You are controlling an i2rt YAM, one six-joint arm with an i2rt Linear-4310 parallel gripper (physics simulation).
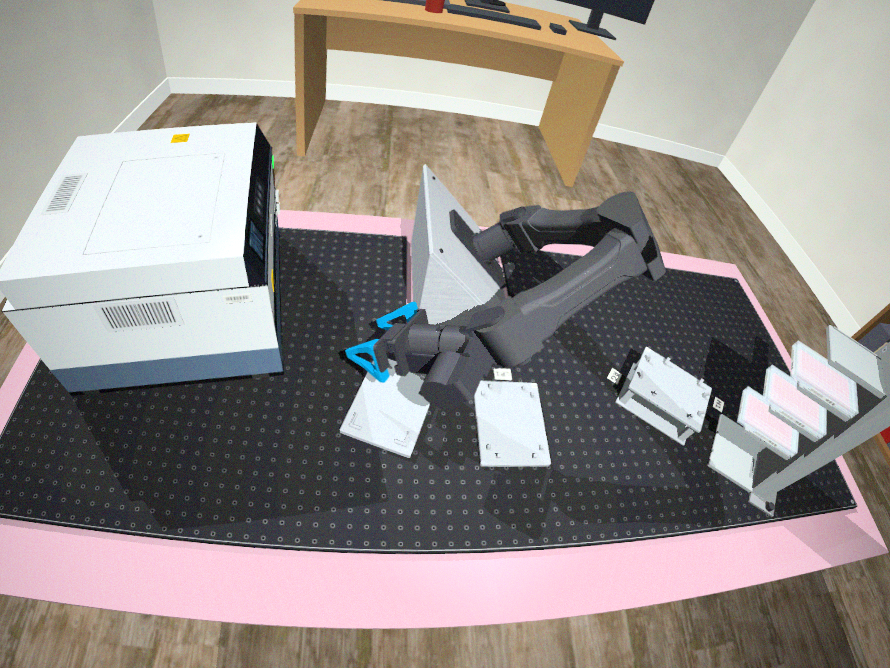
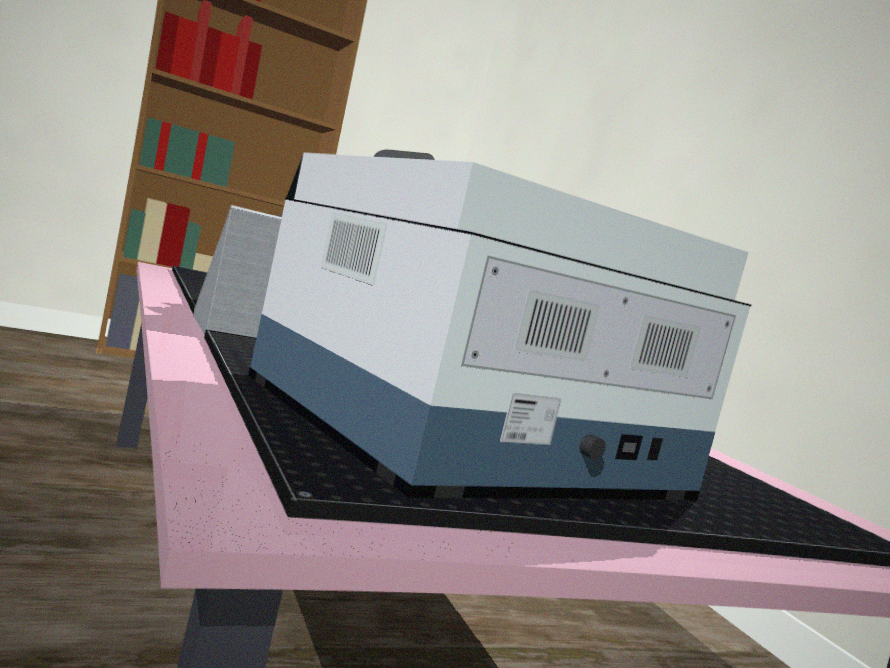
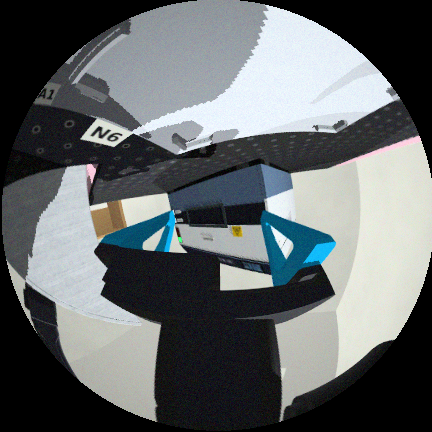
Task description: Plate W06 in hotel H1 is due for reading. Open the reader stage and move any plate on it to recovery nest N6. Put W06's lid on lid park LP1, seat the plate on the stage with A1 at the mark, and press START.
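Seen in the pictures: gripper, fingertip midpoint: (image 1: 362,337) (image 3: 217,214); arm's base at its link origin: (image 1: 476,251) (image 3: 44,251).
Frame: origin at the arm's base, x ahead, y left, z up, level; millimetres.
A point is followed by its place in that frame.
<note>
The reader (image 1: 165,208) @(z 202, x 197, y -524 mm) (image 2: 373,302) @(z 66, x -37, y -688 mm) (image 3: 220,192) @(z -24, x 176, y -375 mm) stands at the left of the board, its dark front facing the arm; no stage shows extended from it. My gripper (image 1: 363,337) @(z 2, x 250, y -216 mm) (image 3: 217,214) @(z 2, x 250, y -216 mm) is open and empty, low at the back edge of nest N6 (image 1: 388,420) @(z -64, x 366, y -165 mm) (image 3: 290,85), with its blue fingers pointing towards the reader. The nest's top is bare where it shows. Lid park LP1 (image 1: 511,424) @(z -66, x 363, y 45 mm) lies to its right, with no lid on it. Hotel H1 (image 1: 819,447) @(z 107, x 502, y 537 mm) at the right holds several plates, among them a pink-topped plate (image 1: 823,377) @(z 195, x 419, y 506 mm); I cannot read which is W06.
A slanted grey metal bracket (image 1: 452,269) @(z 82, x 152, y -74 mm) (image 2: 244,273) @(z 22, x -79, y -127 mm) carries the arm behind the nests. A white raised stand (image 1: 668,391) @(z -16, x 315, y 357 mm) stands between LP1 and the hotel. The black perforated board (image 1: 323,488) @(z -76, x 486, y -261 mm) lies on a pink table (image 1: 431,586) @(z -89, x 627, y -97 mm) (image 2: 186,460) @(z -89, x -177, y -734 mm). A wooden desk (image 1: 445,57) is behind.
</note>
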